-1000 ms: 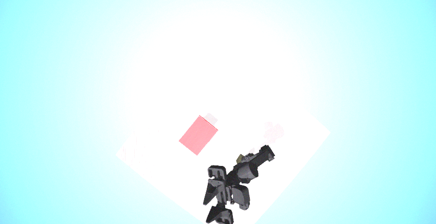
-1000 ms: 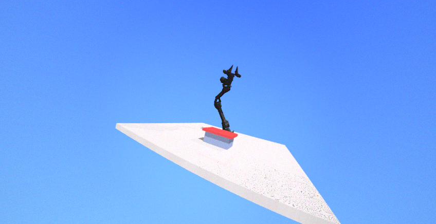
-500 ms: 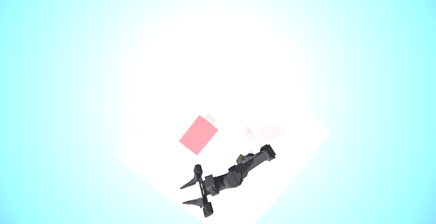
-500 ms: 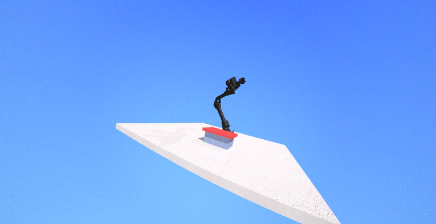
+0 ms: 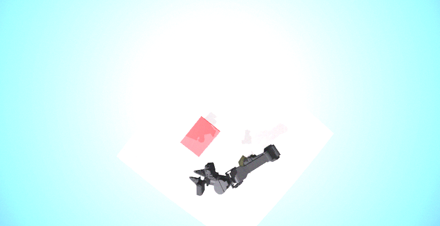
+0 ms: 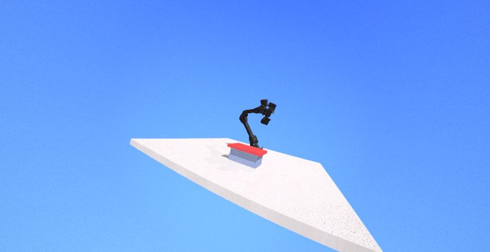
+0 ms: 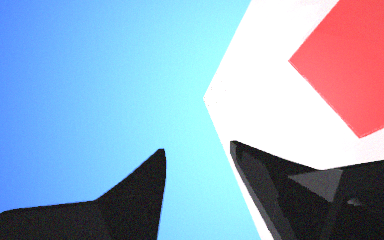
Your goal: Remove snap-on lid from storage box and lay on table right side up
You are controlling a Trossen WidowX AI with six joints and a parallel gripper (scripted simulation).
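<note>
The red lid lies 26 cm below my gripper tip, 12 cm to the right of it and 5 cm ahead of it. Round my gripper tip: storage box (31 cm below, 12 cm to the right, 5 cm ahead).
</note>
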